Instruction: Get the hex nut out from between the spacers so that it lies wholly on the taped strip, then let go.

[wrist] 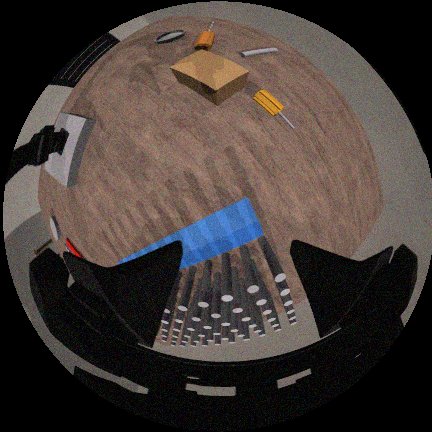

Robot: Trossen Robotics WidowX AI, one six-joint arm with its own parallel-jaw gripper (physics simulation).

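Places are measured from the arm's base along level axes (x ahead, y left, z up), in millimetres.
Pixels of known places: gripper, between the fingertips: [238, 247]; arm's base, origin of its link: [60, 140].
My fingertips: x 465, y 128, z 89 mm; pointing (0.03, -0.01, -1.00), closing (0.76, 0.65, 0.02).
Observation:
Ahead of a thing's pixels: the offset from my fingertips to its top centre. "pt": to the spot under its first point.
The blue taped strip @[pt dx +26, dy -45, dz -153 mm] [222, 227] lies flat on the table in the middle of the wrist view, its left part hidden behind the left finger. Tall dark spacers with pale round tops @[pt dx +71, dy -88, dz -43 mm] [227, 298] stand in several rows on the near side of the strip, and show between the fingers. The hex nut does not show; the spacers or the fingers may hide it. My gripper [238, 247] is open and empty, with its fingers wide apart at the lower part of the view.
A cardboard box @[dx -175, dy +156, dz -95 mm] [210, 72] stands beyond the strip. A yellow-handled screwdriver @[dx -46, dy +179, dz -122 mm] [269, 103], an orange-handled tool @[pt dx -276, dy +259, dz -118 mm] [205, 39], a silver rod @[dx -178, dy +327, dz -138 mm] [259, 52] and a dark-rimmed disc [170, 36] lie around it. A grey block [73, 150] is at the left beside a black arm-like part [42, 145].

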